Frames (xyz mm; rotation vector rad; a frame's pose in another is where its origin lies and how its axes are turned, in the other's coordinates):
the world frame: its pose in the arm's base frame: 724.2 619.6 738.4 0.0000 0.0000 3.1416
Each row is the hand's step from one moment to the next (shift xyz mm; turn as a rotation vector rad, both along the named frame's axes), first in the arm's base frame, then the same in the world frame.
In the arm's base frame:
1: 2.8 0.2 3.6 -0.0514 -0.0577 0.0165
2: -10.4 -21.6 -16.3 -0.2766 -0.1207 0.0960
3: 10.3 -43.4 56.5 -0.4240 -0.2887 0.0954
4: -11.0 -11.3 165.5 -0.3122 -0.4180 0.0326
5: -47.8 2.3 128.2 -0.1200 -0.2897 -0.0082
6: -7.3 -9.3 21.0 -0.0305 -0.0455 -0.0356
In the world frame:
1: -2.8 -0.2 3.6 0.0514 0.0577 0.0165
2: 10.4 21.6 -16.3 0.2766 0.1207 0.0960
3: -10.3 43.4 56.5 0.4240 0.2887 0.0954
4: 11.0 11.3 165.5 0.3122 0.4180 0.0326
5: 47.8 -2.3 128.2 0.1200 0.2897 -0.0082
6: 7.3 9.3 21.0 0.0305 0.0455 -0.0356

